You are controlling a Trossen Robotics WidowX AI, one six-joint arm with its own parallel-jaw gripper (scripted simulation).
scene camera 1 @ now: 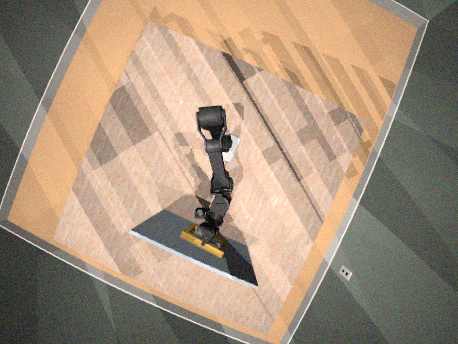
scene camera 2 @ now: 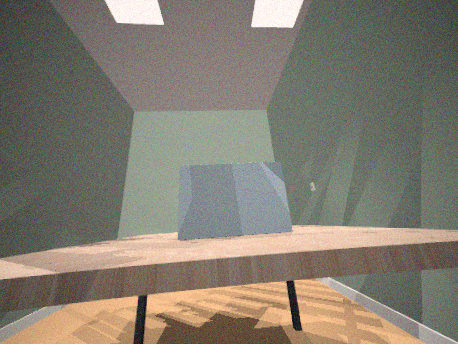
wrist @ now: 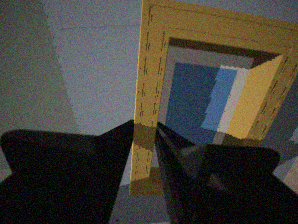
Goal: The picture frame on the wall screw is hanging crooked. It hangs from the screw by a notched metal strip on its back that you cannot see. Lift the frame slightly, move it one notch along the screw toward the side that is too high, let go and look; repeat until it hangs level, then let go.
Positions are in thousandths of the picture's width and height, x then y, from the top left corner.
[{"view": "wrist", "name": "my gripper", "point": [485, 560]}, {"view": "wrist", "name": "picture frame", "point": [716, 355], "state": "held by my gripper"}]
